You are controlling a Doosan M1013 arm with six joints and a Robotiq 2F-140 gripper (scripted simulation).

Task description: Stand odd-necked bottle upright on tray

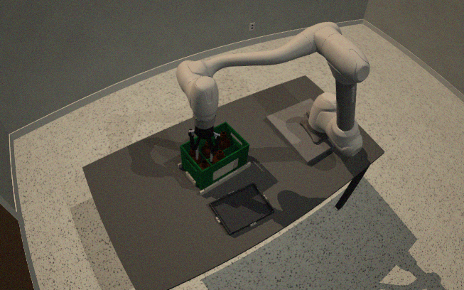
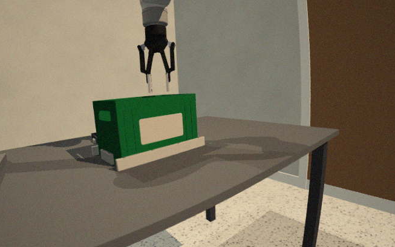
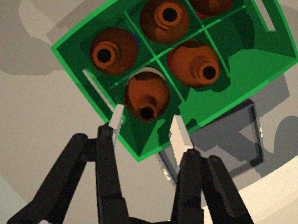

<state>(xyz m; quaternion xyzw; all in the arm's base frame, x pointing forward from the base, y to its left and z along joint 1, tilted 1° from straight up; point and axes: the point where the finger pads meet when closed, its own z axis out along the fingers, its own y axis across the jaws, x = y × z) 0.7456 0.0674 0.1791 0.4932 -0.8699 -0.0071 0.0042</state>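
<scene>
Now: hand 13 cm above the bottle. The rest, counted from my hand: crate: 13 cm below, 8 cm behind, 6 cm to the right; black tray: 22 cm to the left, 20 cm below, 10 cm behind.
</scene>
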